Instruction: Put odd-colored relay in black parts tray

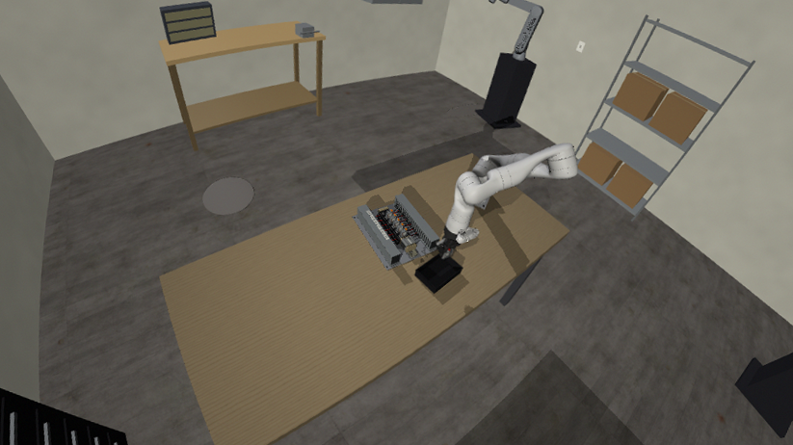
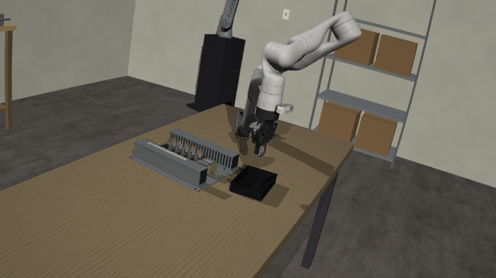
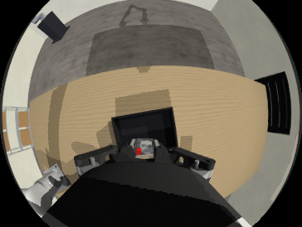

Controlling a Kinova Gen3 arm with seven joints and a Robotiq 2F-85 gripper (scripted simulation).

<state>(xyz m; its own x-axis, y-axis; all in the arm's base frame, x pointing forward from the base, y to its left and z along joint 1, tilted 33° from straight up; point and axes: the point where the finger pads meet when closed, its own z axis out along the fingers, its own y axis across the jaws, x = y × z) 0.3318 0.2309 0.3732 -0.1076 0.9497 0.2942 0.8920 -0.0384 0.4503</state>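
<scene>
Now: the black parts tray 12 cm below my hand. From my hand the other things lie so: relay: 1 cm below.
</scene>
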